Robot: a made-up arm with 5 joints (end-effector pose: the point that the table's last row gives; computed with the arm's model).
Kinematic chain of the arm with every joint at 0, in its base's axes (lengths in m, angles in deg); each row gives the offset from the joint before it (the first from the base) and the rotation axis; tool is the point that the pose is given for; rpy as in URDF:
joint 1: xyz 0 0 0.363 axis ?
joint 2: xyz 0 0 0 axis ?
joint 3: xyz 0.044 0 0.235 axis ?
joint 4: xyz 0.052 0 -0.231 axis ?
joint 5: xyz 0.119 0 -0.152 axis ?
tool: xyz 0 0 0 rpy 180 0 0
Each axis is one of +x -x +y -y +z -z.
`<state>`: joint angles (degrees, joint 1 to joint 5).
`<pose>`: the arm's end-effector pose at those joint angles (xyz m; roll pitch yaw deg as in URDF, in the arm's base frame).
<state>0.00 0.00 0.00 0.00 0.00</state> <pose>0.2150 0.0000 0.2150 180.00 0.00 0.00</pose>
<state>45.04 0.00 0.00 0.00 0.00</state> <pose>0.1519 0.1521 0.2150 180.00 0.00 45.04</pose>
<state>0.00 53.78 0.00 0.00 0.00</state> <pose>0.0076 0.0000 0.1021 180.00 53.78 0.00</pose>
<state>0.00 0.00 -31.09 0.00 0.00</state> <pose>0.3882 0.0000 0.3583 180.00 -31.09 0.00</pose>
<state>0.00 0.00 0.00 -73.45 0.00</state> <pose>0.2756 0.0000 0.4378 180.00 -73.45 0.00</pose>
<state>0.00 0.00 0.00 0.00 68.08</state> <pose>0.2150 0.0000 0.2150 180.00 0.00 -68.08</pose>
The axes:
joint 1: +z
joint 2: +y
joint 3: +y
joint 4: +y
joint 5: -z

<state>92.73 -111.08 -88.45 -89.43 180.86</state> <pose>0.0222 -0.4659 0.3579 -177.50 -71.02 -89.92</pose>
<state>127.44 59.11 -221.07 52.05 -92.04</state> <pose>-0.2120 0.2769 0.8453 70.08 1.92 -143.25</pose>
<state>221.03 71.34 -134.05 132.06 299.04</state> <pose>-0.2758 -0.2400 0.1718 -113.32 27.02 -60.05</pose>
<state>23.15 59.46 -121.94 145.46 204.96</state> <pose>0.2918 0.1248 0.2472 -106.27 -64.13 127.86</pose>
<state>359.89 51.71 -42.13 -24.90 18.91</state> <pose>0.3795 -0.0007 0.1225 -174.93 -14.47 -19.66</pose>
